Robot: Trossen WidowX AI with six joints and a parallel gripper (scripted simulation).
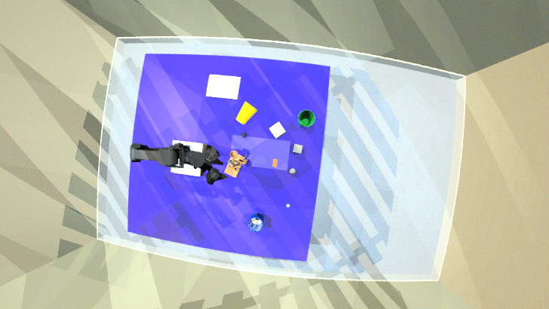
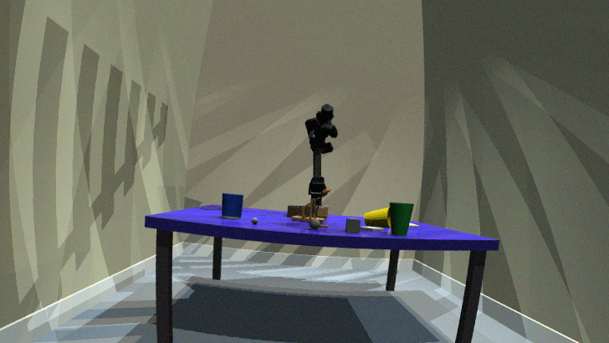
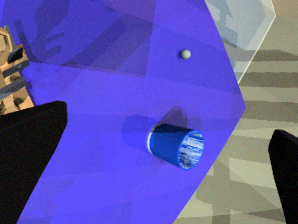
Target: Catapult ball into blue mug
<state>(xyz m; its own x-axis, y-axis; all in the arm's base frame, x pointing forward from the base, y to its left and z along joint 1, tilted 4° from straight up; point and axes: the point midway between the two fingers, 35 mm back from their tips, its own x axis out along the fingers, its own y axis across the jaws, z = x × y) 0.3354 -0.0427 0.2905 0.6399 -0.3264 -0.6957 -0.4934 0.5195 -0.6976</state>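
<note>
My gripper tip is now 3 cm past the catapult frame, 2 cm to the right of it and 26 cm above it. Also, from my gripper tip: wooden catapult 3 cm to the left, 27 cm below; then orange block 22 cm ahead, 4 cm to the left, 34 cm below; then black ball 1 cm ahead, 19 cm to the left, 33 cm below.
</note>
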